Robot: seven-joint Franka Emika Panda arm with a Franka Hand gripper.
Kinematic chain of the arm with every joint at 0, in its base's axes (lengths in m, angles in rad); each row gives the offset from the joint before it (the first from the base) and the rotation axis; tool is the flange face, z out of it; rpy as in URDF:
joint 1: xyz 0 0 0.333 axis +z
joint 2: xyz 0 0 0 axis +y
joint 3: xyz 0 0 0.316 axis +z
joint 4: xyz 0.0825 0 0 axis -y
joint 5: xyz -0.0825 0 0.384 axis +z
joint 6: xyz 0 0 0 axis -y
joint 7: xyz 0.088 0 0 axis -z
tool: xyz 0 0 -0.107 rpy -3.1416 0 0
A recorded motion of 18 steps. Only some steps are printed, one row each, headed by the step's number.
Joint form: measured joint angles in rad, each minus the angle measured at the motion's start. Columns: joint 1, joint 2, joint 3, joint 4, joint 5, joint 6, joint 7.
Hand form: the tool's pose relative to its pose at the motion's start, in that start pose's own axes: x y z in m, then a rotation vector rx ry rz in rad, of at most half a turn. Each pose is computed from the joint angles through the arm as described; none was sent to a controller.
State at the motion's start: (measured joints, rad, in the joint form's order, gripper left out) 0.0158 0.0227 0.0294 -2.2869 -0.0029 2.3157 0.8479
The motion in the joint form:
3: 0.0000 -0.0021 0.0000 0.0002 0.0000 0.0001 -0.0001
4: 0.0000 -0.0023 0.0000 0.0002 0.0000 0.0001 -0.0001
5: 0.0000 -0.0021 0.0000 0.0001 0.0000 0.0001 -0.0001
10: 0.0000 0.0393 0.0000 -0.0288 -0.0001 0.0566 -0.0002
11: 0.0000 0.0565 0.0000 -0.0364 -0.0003 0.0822 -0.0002
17: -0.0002 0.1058 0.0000 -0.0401 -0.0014 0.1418 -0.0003
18: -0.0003 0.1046 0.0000 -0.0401 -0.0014 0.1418 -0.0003
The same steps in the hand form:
3: 0.0000 0.0000 -0.0012 0.0018 0.0016 -0.0001
4: 0.0000 0.0000 -0.0013 0.0019 0.0018 -0.0001
5: 0.0000 0.0000 -0.0011 0.0017 0.0016 -0.0001
10: -0.0023 0.0025 0.0274 -0.0078 -0.0085 -0.0004
11: -0.0025 0.0026 0.0371 -0.0069 -0.0083 -0.0005
17: -0.0004 0.0003 0.0588 -0.0014 -0.0046 -0.0012
18: -0.0003 0.0003 0.0582 -0.0005 -0.0037 -0.0011

